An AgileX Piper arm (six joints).
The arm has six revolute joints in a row. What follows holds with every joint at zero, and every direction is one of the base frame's.
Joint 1 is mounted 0.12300 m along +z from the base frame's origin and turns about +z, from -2.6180 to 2.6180 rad.
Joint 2 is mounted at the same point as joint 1 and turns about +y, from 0.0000 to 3.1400 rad.
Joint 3 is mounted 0.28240 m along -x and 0.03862 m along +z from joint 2 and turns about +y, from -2.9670 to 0.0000 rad.
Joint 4 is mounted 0.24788 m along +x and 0.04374 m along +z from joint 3 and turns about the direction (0.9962, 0, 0.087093), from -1.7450 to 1.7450 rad.
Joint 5 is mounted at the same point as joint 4 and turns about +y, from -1.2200 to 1.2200 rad.
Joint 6 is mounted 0.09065 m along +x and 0.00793 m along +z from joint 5 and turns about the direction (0.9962, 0, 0.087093), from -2.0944 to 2.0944 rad.
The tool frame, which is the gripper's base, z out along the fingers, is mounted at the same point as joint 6; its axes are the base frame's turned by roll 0.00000, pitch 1.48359 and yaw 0.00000 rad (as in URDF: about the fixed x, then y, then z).
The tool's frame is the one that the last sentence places.
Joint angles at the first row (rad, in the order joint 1, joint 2, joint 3, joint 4, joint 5, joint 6):
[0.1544 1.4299 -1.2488 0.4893 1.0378 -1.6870]
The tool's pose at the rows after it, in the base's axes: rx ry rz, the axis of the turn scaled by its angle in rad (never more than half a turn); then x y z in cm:
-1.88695, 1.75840, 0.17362, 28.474, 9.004, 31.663
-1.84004, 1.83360, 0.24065, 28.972, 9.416, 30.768
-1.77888, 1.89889, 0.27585, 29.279, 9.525, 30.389
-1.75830, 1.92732, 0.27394, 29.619, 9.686, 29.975
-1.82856, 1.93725, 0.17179, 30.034, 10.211, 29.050
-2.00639, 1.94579, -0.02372, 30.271, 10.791, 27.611
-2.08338, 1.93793, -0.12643, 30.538, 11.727, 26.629
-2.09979, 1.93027, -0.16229, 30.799, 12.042, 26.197
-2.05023, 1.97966, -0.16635, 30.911, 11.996, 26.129
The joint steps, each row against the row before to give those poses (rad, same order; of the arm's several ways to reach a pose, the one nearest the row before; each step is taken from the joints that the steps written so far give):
[0.0252 0.0515 0.0000 -0.0016 0.0477 0.0691]
[0.0068 0.0317 0.0000 0.0154 0.0022 0.0618]
[0.0000 0.0141 0.0000 0.0091 -0.0067 0.0605]
[0.0061 0.0137 0.0000 -0.0083 -0.0175 0.0279]
[0.0398 0.0216 0.0000 -0.1038 -0.0417 0.0318]
[0.0681 0.0316 0.0000 -0.2233 -0.0165 0.0631]
[0.0514 0.0291 0.0000 -0.1126 -0.0227 0.0539]
[0.0139 0.0143 0.0000 -0.0332 -0.0186 0.0160]
[0.0000 0.0025 0.0000 -0.0111 -0.0061 0.0539]

